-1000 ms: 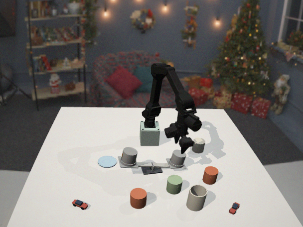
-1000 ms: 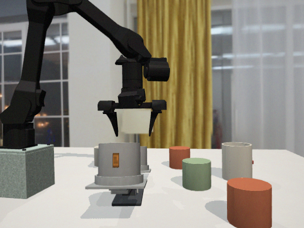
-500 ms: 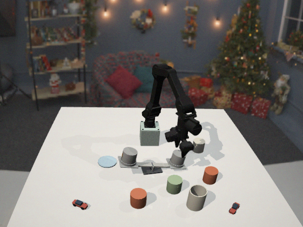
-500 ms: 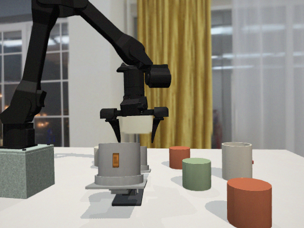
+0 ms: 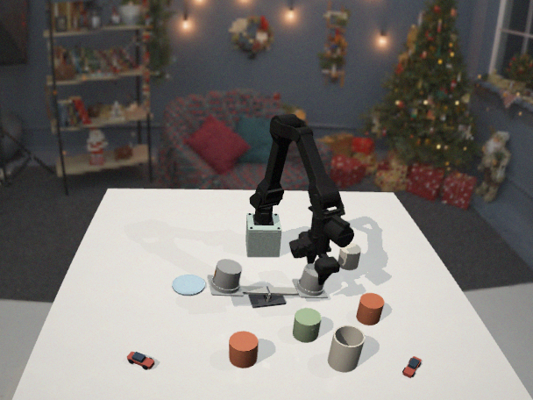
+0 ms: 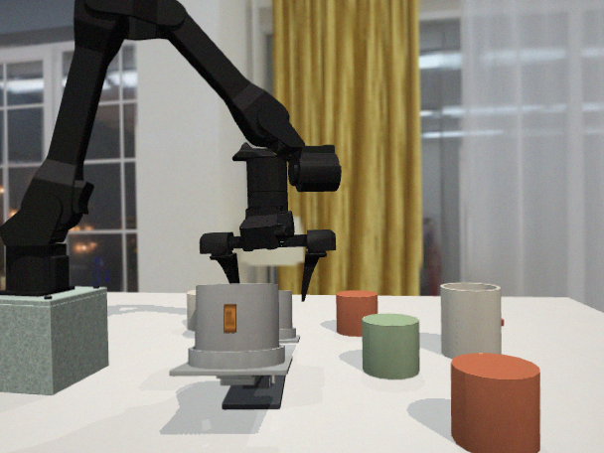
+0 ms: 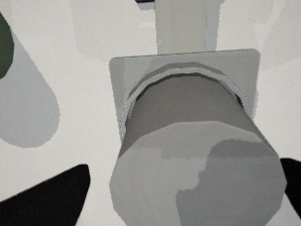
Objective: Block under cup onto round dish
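Right now the pale grey block is 10 mm to the right of my gripper tip and 30 mm below it. Round my gripper tip: beige cup 140 mm behind, 140 mm to the left, 40 mm below; then green cylinder 180 mm ahead, 40 mm to the right, 40 mm below; then pale blue round dish 50 mm behind, 370 mm to the right, 70 mm below.
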